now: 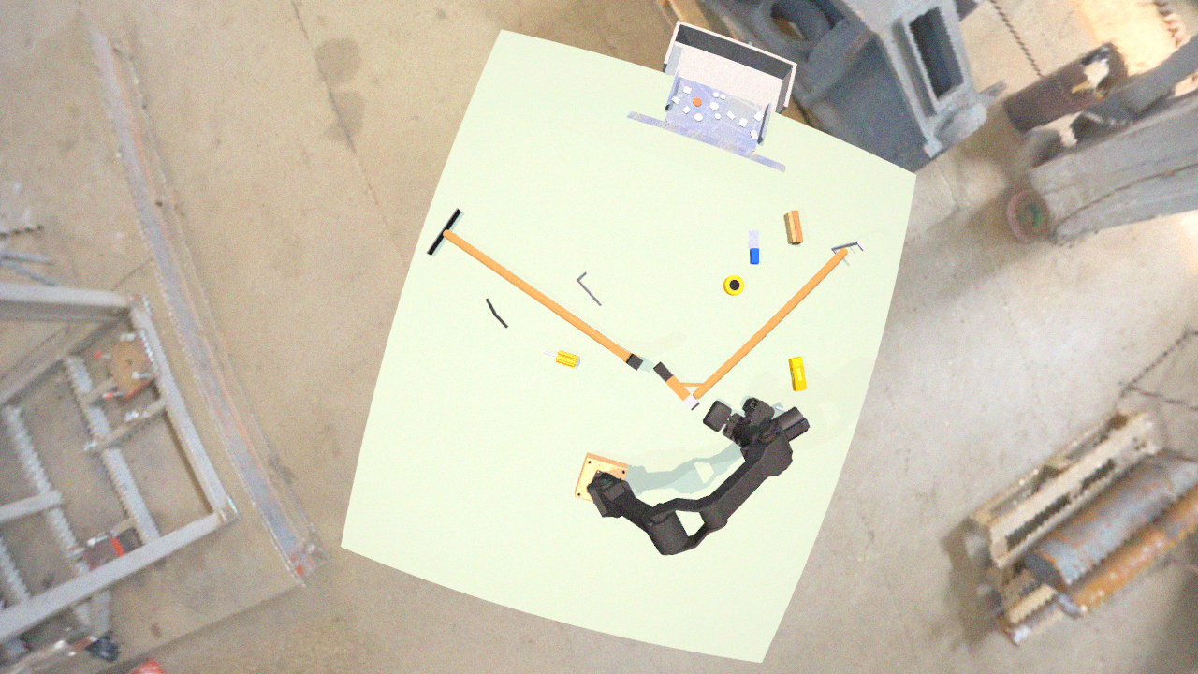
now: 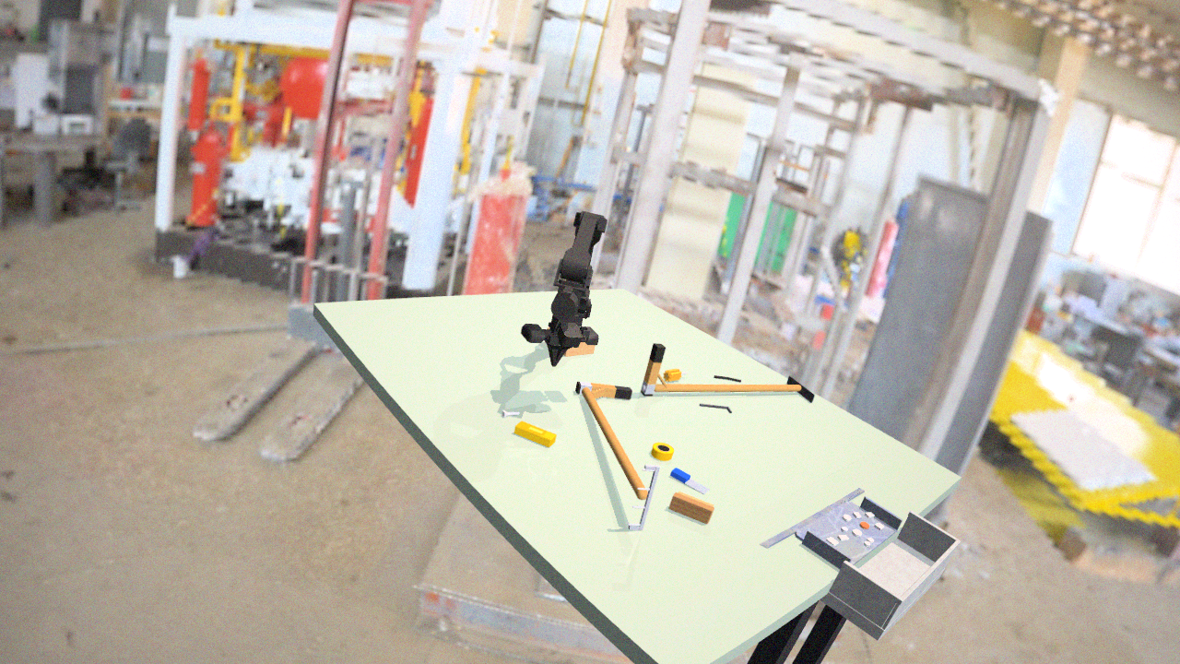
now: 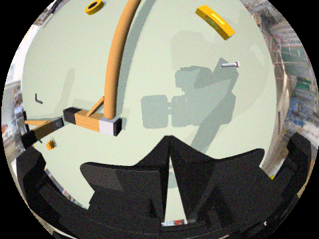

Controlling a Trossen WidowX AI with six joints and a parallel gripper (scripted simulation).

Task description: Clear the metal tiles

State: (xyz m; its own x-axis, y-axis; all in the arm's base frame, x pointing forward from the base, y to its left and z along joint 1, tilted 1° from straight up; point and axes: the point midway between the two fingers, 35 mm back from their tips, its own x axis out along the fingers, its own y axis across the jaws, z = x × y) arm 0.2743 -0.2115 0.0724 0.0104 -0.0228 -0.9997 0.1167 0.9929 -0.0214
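The long scraper lies 570 mm to the left of my gripper tip, 80 mm ahead of it and 20 mm below it. From my gripper tip the other things lie so: yellow tape roll (320 mm ahead, 130 mm to the left, 70 mm below); then yellow block (190 mm ahead, 130 mm to the right, 60 mm below); then yellow-handled screwdriver (440 mm to the left, 60 mm below, 30 mm behind).
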